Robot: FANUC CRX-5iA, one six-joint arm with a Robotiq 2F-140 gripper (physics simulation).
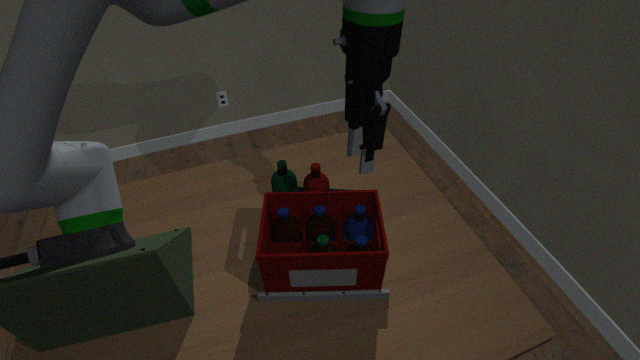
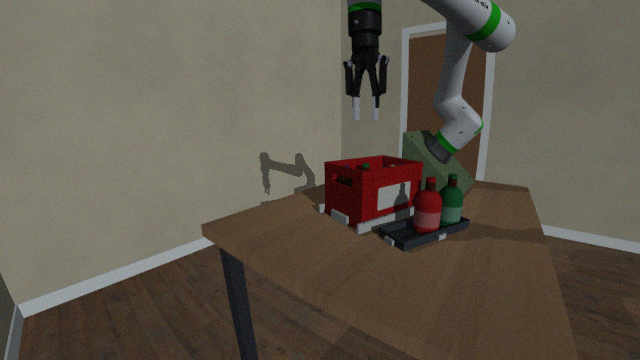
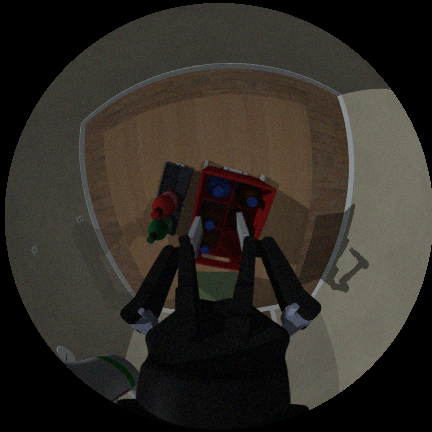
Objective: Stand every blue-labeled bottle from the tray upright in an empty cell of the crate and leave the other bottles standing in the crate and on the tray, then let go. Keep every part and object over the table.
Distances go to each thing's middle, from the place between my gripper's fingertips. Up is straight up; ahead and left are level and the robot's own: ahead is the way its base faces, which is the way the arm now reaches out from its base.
Scene:
My hand is 22 cm above the blue bottle (image 1: pixel 358 223) and 1 cm short of it. The rest, counted from my hand: red bottle (image 2: pixel 428 204): 23 cm below, 19 cm to the left, 1 cm behind.

